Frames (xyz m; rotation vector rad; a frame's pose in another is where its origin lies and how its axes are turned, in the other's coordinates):
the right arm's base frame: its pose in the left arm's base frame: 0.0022 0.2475 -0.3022 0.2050 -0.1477 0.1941
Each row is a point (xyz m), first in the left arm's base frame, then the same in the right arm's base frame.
Working: the left arm's base frame: its pose in the right arm's base frame: 0.0042 -0.1807 0.3463 -0.2050 0.1477 -0.1941

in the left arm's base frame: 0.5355 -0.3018 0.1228
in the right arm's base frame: 0.4911 -0.5578 0.4631
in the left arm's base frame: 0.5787 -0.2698 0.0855
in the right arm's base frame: 0.5325 -0.5429 0.4147
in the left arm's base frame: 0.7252 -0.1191 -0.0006
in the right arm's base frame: 0.6870 -0.4444 0.2804
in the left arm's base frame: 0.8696 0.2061 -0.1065
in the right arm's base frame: 0.8668 -0.1817 0.0896
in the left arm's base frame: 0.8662 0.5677 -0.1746
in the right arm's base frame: 0.9159 0.1536 -0.0539
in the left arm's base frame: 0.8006 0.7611 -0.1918
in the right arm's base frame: 0.8834 0.3496 -0.1041
